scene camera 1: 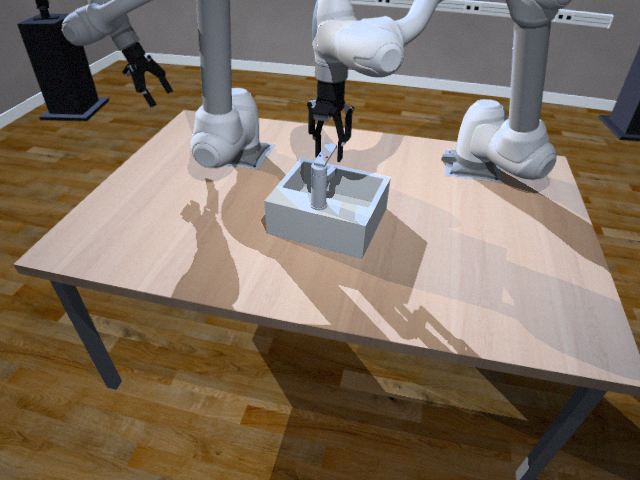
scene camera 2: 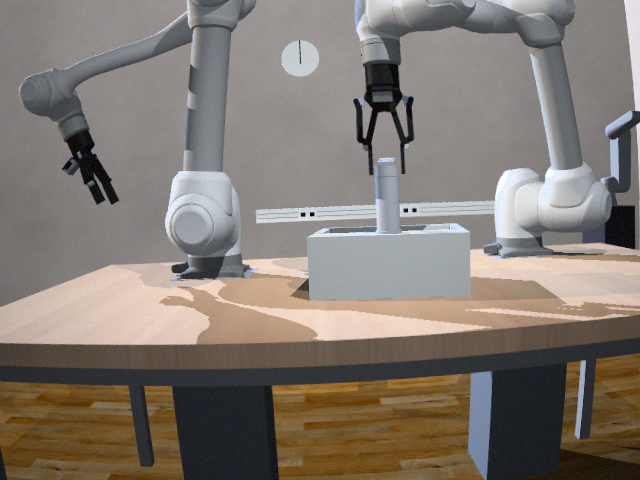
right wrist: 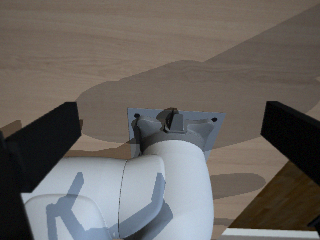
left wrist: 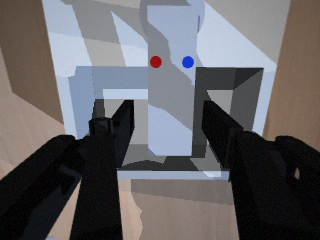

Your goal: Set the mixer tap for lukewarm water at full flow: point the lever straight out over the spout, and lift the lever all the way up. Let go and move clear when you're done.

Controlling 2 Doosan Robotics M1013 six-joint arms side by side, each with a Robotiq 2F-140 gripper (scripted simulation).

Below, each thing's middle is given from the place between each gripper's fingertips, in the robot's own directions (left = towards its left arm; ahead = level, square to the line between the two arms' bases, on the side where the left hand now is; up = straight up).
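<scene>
Counting from my left hand, I see the flat lever (left wrist: 172, 39) 40 mm ahead and 10 mm to the right, while the grey sink (scene camera 2: 343, 264) is 40 mm behind, 10 mm to the left and 240 mm below. Going by its middle, the flat lever is nearer to my left hand than to my right hand.
From my right hand (scene camera 2: 108, 202), the grey sink is 71 cm to the left, 43 cm ahead and 19 cm below. The flat lever is 69 cm to the left of my right hand, 50 cm ahead of it and 5 cm above it. Going by its middle, the grey sink, too, is nearer to my left hand than to my right hand.
</scene>
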